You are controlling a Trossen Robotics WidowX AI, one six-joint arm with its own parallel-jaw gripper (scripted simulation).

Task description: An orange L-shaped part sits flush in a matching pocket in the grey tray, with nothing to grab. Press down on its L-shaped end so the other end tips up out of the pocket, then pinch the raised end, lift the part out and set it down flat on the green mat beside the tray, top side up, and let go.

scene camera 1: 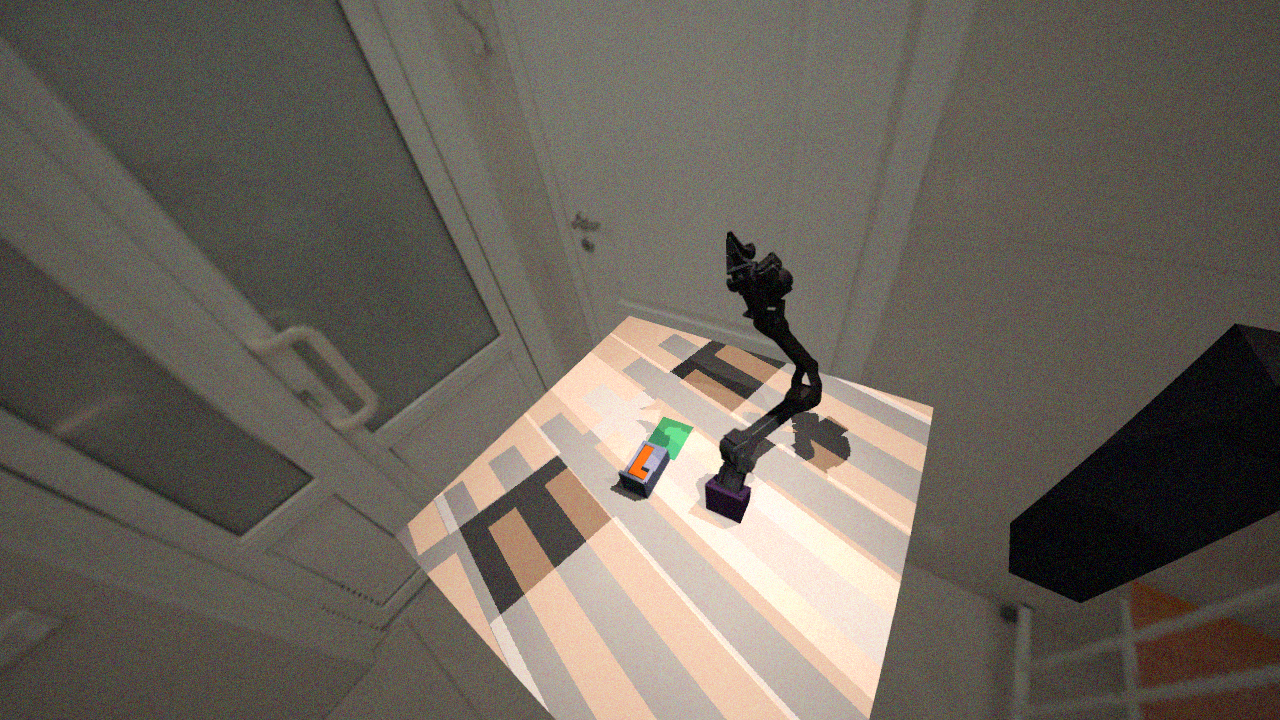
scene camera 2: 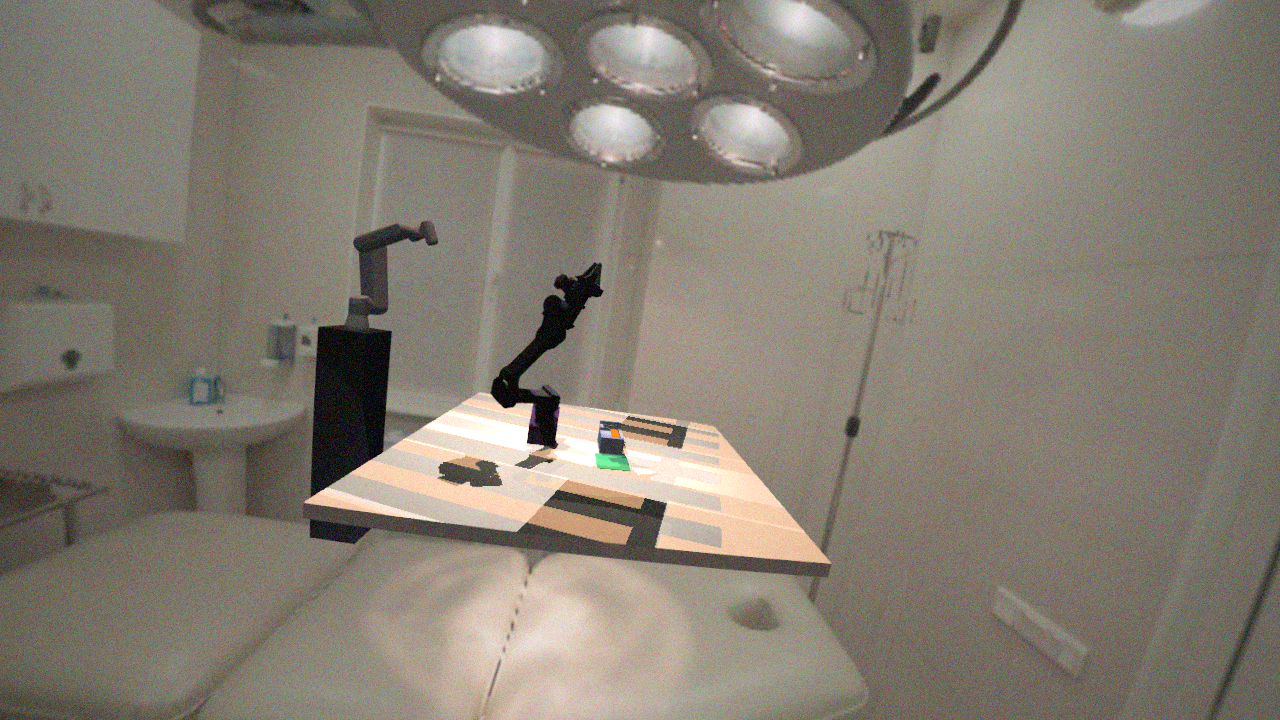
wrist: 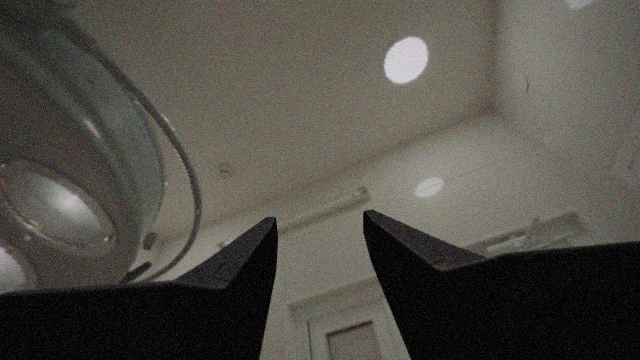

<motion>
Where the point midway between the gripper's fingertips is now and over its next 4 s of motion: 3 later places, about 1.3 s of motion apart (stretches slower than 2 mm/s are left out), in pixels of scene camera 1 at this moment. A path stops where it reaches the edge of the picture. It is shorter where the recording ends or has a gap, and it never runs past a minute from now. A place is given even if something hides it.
My gripper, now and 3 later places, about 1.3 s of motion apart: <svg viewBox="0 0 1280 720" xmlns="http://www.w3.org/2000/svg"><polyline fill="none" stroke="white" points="728,235 613,455 632,481 627,469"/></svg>
</motion>
